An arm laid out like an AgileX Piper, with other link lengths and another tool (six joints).
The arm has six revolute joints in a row. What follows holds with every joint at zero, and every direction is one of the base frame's. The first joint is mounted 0.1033 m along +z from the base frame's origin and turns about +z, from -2.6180 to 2.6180 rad. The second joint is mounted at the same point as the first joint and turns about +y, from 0.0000 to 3.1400 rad. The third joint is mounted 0.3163 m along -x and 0.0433 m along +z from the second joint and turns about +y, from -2.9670 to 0.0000 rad. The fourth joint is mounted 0.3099 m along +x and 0.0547 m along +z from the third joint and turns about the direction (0.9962, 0, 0.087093), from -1.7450 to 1.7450 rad. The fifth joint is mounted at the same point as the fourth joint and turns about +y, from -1.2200 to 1.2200 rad. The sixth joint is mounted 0.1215 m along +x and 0.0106 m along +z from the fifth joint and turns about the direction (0.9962, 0, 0.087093), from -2.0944 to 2.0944 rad. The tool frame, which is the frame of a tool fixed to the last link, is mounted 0.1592 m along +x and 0.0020 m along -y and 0.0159 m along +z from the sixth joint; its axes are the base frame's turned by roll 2.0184, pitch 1.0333 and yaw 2.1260 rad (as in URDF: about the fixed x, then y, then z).
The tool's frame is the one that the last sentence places.
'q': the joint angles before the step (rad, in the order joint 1, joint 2, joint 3, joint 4, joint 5, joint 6). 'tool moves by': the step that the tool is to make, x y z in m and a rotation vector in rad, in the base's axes. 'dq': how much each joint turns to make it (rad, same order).
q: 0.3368, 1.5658, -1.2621, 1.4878, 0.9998, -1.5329
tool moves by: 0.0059, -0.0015, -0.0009, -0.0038, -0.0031, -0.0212
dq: 0.0001, 0.0001, 0.0001, 0.0001, -0.0219, -0.0001
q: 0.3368, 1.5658, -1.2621, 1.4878, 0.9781, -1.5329
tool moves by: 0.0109, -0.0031, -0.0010, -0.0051, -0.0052, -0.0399
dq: 0.0001, -0.0001, 0.0001, 0.0022, -0.0406, 0.0001
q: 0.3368, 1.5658, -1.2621, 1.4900, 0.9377, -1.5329
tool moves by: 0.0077, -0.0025, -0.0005, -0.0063, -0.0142, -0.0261
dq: -0.0002, 0.0001, -0.0001, 0.0020, -0.0284, -0.0113
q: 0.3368, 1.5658, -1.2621, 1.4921, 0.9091, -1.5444
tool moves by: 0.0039, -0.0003, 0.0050, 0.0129, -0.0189, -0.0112
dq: 0.0001, 0.0001, 0.0001, 0.0252, -0.0112, -0.0274
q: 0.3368, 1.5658, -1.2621, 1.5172, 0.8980, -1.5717
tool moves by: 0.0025, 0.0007, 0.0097, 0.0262, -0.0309, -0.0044
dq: -0.0001, 0.0000, 0.0000, 0.0453, -0.0023, -0.0483
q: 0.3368, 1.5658, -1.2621, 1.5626, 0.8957, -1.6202
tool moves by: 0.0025, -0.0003, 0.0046, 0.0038, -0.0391, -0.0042
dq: -0.0001, 0.0000, 0.0001, 0.0226, -0.0059, -0.0492
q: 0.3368, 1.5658, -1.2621, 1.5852, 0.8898, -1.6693
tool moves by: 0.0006, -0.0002, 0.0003, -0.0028, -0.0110, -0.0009
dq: -0.0001, 0.0000, 0.0000, 0.0018, -0.0020, -0.0122
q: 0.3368, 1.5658, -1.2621, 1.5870, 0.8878, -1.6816
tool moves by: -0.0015, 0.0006, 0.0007, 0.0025, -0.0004, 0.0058
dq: -0.0001, 0.0000, 0.0000, 0.0018, 0.0062, -0.0014
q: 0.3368, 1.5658, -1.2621, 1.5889, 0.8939, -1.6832
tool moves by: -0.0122, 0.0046, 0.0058, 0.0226, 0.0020, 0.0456
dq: -0.0001, 0.0000, 0.0001, 0.0151, 0.0495, -0.0056
